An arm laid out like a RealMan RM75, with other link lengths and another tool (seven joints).
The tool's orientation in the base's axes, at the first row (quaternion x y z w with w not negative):
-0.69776 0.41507 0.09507 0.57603
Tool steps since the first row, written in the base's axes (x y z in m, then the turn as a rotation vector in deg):
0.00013 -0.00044 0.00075 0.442 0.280 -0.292
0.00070 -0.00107 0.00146 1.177 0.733 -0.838
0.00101 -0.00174 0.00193 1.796 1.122 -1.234
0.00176 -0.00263 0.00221 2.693 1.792 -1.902
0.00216 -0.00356 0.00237 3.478 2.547 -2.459
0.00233 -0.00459 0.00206 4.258 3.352 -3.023
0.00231 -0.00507 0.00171 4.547 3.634 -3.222
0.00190 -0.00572 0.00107 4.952 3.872 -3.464
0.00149 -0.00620 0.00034 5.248 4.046 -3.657
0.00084 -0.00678 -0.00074 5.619 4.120 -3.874
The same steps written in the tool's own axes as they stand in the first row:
-0.00017 -0.00064 -0.00058 0.329 -0.090 0.493
0.00006 -0.00155 -0.00117 0.918 -0.197 1.320
0.00028 -0.00211 -0.00180 1.371 -0.333 2.004
0.00101 -0.00284 -0.00242 2.037 -0.461 3.118
0.00160 -0.00323 -0.00315 2.522 -0.592 4.233
0.00238 -0.00314 -0.00390 2.986 -0.714 5.393
0.00281 -0.00287 -0.00422 3.159 -0.766 5.805
0.00324 -0.00213 -0.00473 3.453 -0.868 6.232
0.00365 -0.00132 -0.00507 3.678 -0.930 6.549
0.00417 -0.00010 -0.00546 4.013 -1.028 6.812

